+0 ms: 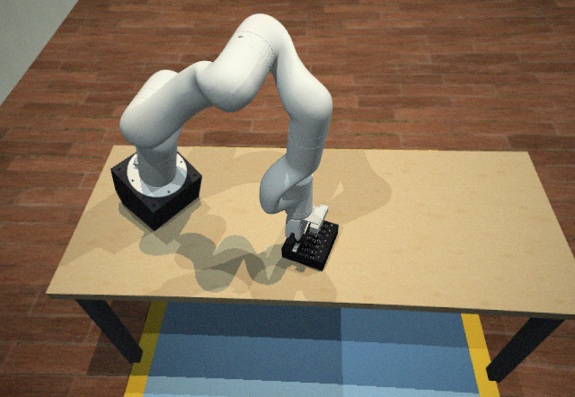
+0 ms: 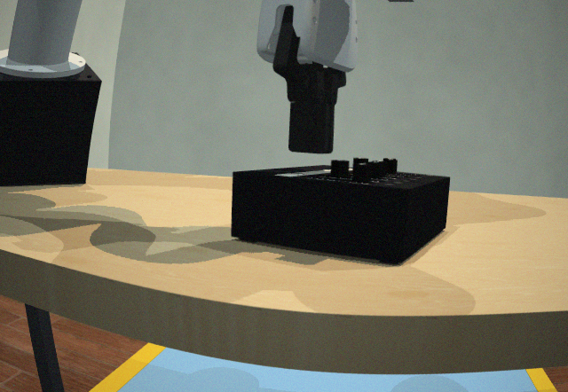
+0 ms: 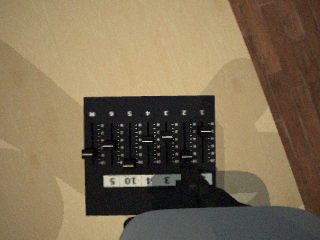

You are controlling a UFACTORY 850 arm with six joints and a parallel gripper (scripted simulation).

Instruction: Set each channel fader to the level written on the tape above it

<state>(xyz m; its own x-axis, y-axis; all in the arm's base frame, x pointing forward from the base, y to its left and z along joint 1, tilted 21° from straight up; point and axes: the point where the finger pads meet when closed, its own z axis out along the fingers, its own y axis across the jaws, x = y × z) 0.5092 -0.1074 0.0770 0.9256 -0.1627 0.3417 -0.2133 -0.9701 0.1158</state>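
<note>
The master fader lies 6 cm ahead of my hand, 10 cm to the left of it and 3 cm below it.
</note>
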